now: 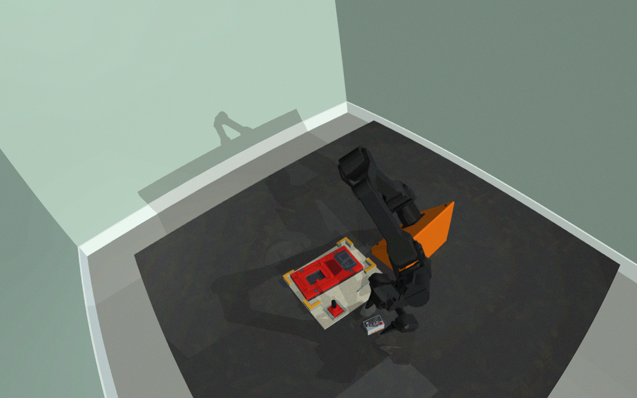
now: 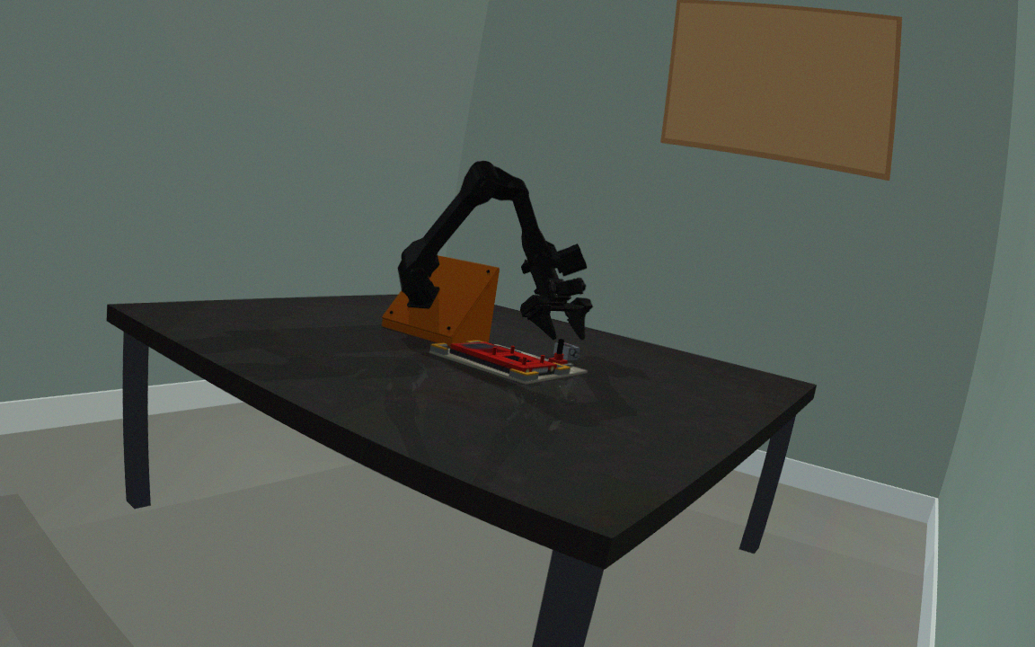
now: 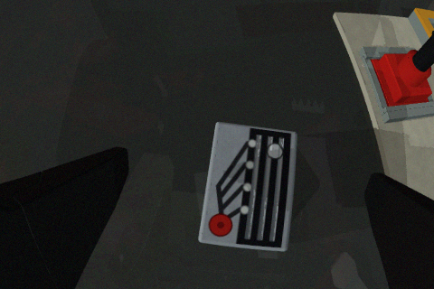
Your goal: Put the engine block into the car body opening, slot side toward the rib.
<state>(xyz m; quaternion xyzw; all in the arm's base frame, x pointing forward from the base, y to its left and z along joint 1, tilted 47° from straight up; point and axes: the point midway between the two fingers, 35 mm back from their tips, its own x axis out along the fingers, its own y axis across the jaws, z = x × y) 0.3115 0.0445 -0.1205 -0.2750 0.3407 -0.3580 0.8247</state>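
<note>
My gripper tip is 3 cm above the engine block and 1 cm to the left of it.
</note>
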